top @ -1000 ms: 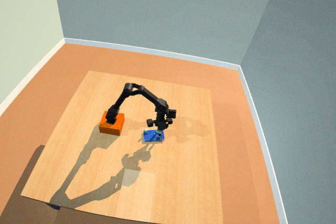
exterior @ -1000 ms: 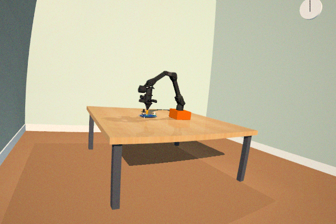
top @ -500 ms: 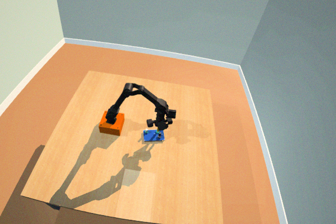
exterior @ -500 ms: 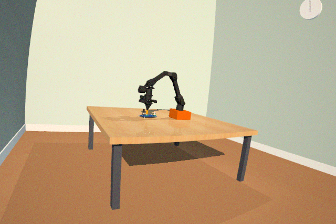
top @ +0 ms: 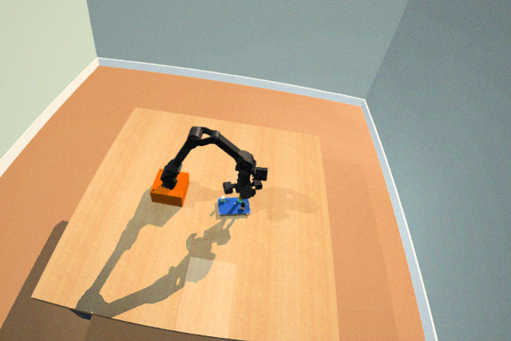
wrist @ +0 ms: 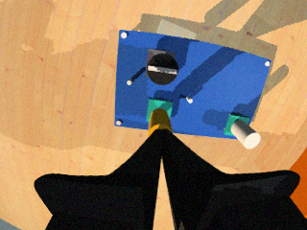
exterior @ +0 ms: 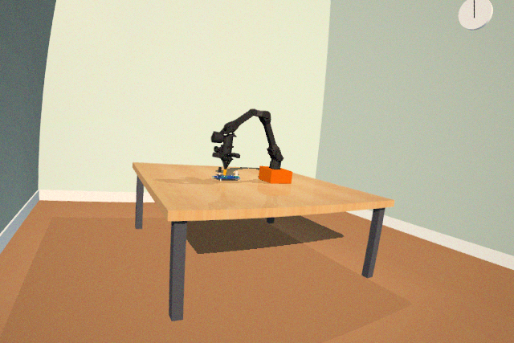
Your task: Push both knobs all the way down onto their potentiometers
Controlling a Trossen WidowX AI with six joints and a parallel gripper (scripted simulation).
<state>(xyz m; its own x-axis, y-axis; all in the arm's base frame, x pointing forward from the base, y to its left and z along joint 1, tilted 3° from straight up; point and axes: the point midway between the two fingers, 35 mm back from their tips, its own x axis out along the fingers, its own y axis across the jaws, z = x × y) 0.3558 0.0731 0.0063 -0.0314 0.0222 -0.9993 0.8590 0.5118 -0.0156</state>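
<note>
Now: gripper tip 40 mm to the left of the black knob, 20 mm short of it and 10 mm above it. Also, from my gripper tip: orange knob: 20 mm below.
</note>
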